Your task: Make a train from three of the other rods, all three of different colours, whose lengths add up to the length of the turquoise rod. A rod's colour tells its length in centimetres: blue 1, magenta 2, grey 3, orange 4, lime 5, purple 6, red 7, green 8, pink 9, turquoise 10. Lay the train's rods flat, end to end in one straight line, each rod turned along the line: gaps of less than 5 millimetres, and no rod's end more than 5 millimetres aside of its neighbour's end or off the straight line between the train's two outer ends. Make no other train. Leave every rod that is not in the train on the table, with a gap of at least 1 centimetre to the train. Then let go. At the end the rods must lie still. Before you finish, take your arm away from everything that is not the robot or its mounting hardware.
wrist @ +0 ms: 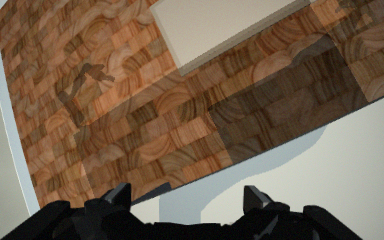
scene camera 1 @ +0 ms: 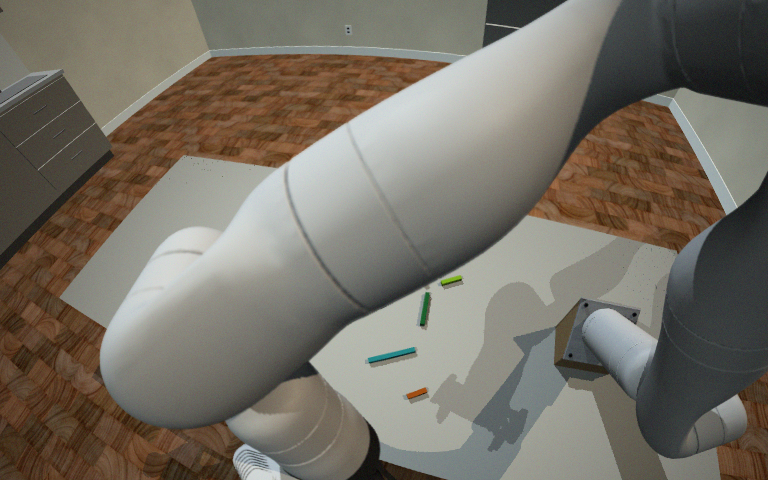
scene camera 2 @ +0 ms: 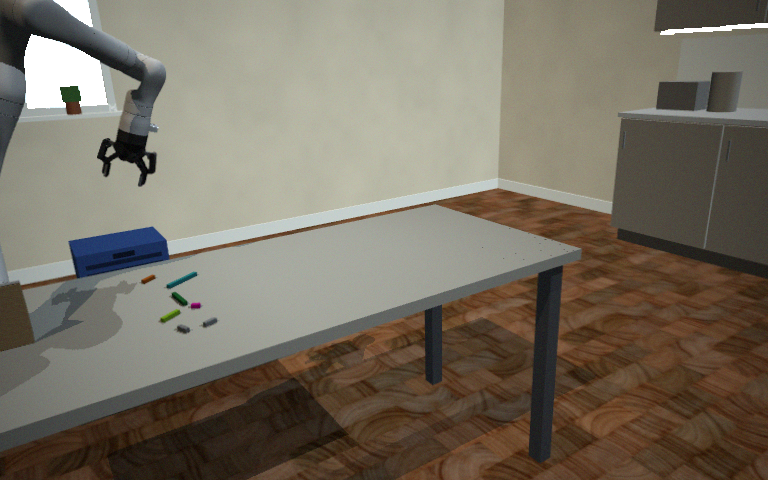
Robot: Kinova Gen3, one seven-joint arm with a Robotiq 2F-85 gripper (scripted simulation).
Note:
I see my gripper (scene camera 2: 123,181).
My gripper shows as well in the wrist view (wrist: 187,197).

